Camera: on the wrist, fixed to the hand. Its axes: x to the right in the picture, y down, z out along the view.
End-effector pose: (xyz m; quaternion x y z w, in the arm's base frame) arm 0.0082 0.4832 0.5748 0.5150 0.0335 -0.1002 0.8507
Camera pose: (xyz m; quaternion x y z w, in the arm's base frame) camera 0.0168 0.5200 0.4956 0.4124 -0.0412 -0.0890 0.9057
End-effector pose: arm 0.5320 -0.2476 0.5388 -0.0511 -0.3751 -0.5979 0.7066
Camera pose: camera 0.5201 -0.3111 0.4794 -0.1878 -0.3534 -0.5938 0.6980
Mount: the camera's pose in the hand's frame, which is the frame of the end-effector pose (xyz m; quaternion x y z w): 0.0161 -0.0506 -0.0699 -0.1085 -0.0699 0.0501 0.9904
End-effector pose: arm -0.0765 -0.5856 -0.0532 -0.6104 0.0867 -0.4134 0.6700
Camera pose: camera -0.1322 -0.6440 -0.0187 -0.7018 0.1145 -0.3238 0.6241
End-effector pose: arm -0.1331 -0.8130 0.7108 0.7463 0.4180 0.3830 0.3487
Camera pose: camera -0.2057 -0.7640 0.7052 0.7490 0.3107 0.3900 0.4363
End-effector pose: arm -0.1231 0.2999 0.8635 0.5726 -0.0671 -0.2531 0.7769
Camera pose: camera -0.0977 0.3412 0.7903 0.4617 -0.1220 -0.2590 0.8395
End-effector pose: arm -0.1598 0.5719 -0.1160 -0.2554 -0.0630 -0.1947 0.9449
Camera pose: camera -0.1639 0.4909 -0.1495 -0.3722 -0.0945 -0.1345 0.9135
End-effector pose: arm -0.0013 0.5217 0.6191 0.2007 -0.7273 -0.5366 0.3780
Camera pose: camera 0.0362 0.4491 0.5870 0.0838 -0.6985 -0.6054 0.3722
